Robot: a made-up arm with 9 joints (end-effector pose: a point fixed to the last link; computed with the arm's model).
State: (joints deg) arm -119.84 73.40 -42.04 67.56 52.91 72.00 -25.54 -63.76 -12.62
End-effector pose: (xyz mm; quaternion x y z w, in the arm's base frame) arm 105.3 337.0 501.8 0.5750 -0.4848 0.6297 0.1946
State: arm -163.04 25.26 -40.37 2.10 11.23 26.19 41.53 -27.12 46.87
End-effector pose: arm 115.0 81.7 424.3 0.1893 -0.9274 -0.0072 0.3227
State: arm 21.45 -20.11 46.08 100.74 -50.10 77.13 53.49 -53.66 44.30
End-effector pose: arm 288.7 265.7 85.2 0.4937 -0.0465 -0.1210 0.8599
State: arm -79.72 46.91 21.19 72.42 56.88 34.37 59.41 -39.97 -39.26
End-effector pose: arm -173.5 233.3 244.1 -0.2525 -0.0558 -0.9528 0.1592
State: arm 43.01 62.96 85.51 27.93 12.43 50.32 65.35 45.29 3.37
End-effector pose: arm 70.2 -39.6 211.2 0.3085 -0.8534 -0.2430 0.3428
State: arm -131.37 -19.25 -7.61 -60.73 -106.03 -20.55 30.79 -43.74 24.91
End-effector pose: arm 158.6 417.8 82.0 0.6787 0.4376 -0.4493 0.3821
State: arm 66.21 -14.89 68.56 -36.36 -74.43 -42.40 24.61 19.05 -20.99
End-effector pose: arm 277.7 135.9 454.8 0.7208 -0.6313 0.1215 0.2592
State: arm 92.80 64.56 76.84 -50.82 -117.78 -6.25 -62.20 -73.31 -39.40
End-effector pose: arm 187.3 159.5 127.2 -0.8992 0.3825 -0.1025 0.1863
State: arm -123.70 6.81 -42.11 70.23 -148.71 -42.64 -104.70 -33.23 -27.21
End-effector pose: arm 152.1 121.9 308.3 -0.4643 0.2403 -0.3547 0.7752
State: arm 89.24 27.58 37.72 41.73 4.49 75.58 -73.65 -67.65 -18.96
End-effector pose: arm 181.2 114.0 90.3 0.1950 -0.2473 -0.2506 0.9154
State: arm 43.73 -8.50 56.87 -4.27 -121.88 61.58 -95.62 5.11 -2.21
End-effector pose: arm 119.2 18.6 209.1 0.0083 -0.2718 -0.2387 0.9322
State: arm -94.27 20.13 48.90 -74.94 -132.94 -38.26 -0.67 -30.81 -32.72
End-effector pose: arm 147.0 55.0 183.8 0.4886 -0.2784 -0.7505 0.3472
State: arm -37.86 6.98 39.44 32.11 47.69 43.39 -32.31 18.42 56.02
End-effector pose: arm -132.3 255.4 130.8 0.2977 0.6937 0.6424 0.1320
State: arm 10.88 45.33 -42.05 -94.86 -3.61 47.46 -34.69 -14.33 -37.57
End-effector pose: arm 15.5 184.4 37.7 -0.3990 0.3917 0.5695 0.6025
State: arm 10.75 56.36 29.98 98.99 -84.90 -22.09 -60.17 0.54 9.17
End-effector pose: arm -128.1 294.9 61.5 0.5574 -0.0696 -0.8268 0.0285
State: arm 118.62 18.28 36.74 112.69 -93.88 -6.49 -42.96 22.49 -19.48
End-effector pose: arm 291.0 89.0 -8.1 0.7498 -0.3334 -0.4352 0.3703
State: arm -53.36 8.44 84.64 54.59 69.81 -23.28 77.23 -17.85 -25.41
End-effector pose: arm -142.8 457.7 224.6 0.2047 0.6009 -0.7311 0.2502
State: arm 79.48 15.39 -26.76 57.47 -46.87 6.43 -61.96 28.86 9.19
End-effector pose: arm 36.6 -8.4 126.7 0.1697 -0.2328 -0.3451 0.8933
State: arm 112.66 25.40 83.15 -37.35 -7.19 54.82 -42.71 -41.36 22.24
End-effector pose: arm 222.4 249.7 309.4 -0.1165 -0.6948 0.2635 0.6590
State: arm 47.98 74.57 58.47 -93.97 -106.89 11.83 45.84 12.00 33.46
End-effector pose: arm -303.7 144.0 136.1 0.0778 0.9950 0.0213 0.0593
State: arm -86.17 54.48 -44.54 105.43 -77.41 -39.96 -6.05 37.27 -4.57
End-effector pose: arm 205.8 397.0 624.3 -0.9332 -0.1967 -0.2127 0.2126
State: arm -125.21 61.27 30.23 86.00 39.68 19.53 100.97 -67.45 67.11
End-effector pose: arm -59.3 70.4 299.0 -0.1319 -0.2109 -0.8522 0.4603
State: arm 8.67 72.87 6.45 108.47 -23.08 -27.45 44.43 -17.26 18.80
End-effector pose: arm -227.4 354.5 16.9 -0.0744 0.2025 0.8983 0.3827
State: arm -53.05 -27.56 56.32 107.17 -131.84 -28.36 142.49 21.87 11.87
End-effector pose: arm 100.2 339.4 431.8 -0.8004 -0.5657 0.1151 0.1618
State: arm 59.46 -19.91 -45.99 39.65 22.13 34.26 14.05 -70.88 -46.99
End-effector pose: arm 145.2 108.1 282.5 0.1097 -0.6901 -0.4560 0.5511
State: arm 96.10 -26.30 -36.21 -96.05 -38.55 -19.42 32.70 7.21 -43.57
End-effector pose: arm 51.4 563.1 231.0 -0.4296 -0.5437 0.7074 0.1396
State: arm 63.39 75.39 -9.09 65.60 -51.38 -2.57 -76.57 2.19 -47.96
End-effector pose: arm -89.3 204.3 -152.6 0.4926 -0.1335 -0.8157 0.2723
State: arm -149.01 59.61 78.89 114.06 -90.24 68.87 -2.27 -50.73 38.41
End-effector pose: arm 151.5 365.1 490.7 0.6110 -0.1687 0.6883 0.3528
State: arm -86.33 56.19 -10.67 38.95 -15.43 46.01 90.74 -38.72 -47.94
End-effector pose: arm 155.1 -12.9 408.2 -0.3206 -0.3799 -0.2416 0.8334
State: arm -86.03 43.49 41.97 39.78 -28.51 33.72 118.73 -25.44 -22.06
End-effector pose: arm 60.1 -37.6 451.1 -0.3001 -0.5945 -0.3276 0.6702
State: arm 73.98 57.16 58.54 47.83 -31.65 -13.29 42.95 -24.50 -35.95
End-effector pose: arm 243.4 126.0 -97.3 -0.6293 0.2421 0.7212 0.1591
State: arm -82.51 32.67 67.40 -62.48 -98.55 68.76 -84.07 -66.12 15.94
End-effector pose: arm -86.7 151.4 309.1 -0.1092 0.2825 -0.6253 0.7192
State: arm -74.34 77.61 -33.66 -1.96 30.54 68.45 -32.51 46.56 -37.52
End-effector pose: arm -238.5 317.4 334.9 0.3915 0.8278 -0.0377 0.4001
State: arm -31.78 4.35 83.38 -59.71 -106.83 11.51 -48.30 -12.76 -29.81
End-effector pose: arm 164.6 58.1 194.7 0.5304 -0.4230 -0.3070 0.6675
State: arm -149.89 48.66 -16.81 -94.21 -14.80 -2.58 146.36 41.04 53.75
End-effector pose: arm 52.7 200.2 116.3 0.1854 0.6565 0.1273 0.7200
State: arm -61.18 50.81 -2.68 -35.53 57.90 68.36 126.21 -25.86 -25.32
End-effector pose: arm -42.5 282.8 166.4 0.3785 0.0582 -0.6379 0.6681
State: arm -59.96 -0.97 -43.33 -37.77 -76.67 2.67 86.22 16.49 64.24
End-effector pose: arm 329.2 357.7 214.5 -0.0473 -0.0534 0.4826 0.8729
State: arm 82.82 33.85 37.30 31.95 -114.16 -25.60 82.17 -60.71 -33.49
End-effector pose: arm 6.3 6.4 -67.4 -0.1649 0.3552 0.1254 0.9116
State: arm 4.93 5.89 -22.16 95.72 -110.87 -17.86 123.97 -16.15 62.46
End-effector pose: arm -173.5 325.7 479.6 -0.6244 -0.7535 -0.2055 0.0079
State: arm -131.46 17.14 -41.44 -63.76 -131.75 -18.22 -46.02 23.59 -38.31
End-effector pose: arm 169.7 344.0 -9.0 0.4500 0.4870 0.1157 0.7396
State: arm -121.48 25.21 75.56 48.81 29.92 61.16 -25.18 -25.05 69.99
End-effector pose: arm 69.0 324.0 434.4 -0.7703 -0.5840 0.0964 0.2372
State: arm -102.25 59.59 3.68 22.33 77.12 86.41 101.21 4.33 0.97
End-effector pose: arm -24.3 198.4 193.9 0.1013 0.1565 -0.7081 0.6810
